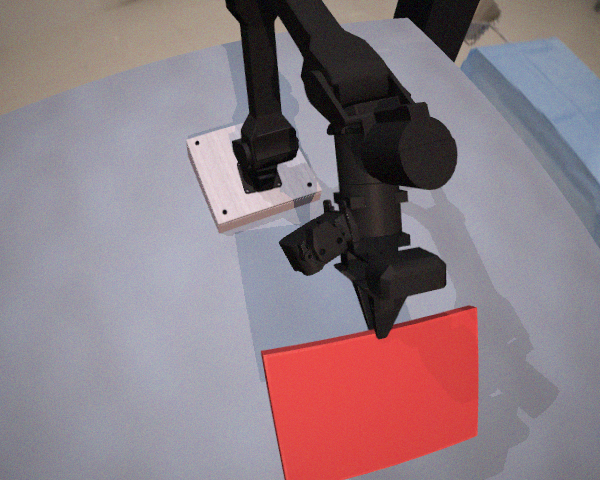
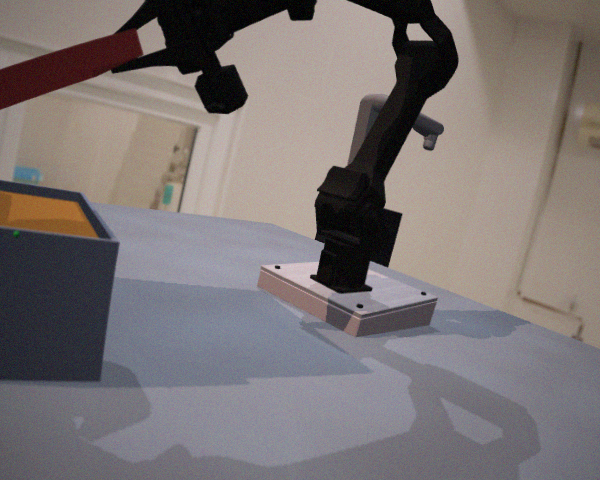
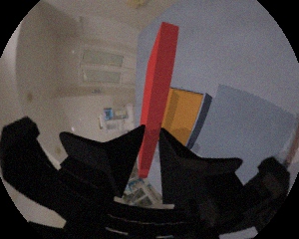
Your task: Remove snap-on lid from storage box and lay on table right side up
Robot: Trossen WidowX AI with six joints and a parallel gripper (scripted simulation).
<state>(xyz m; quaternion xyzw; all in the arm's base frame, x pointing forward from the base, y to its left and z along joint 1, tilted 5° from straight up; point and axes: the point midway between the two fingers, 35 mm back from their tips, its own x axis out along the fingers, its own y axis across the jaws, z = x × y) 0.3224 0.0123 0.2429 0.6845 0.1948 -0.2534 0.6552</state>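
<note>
Now: the red lid 70 mm ahead of my gripper tip, 10 mm to the right of it and 40 mm below it. Round my gripper tip: storage box: 50 mm ahead, 30 mm to the left, 180 mm below.
</note>
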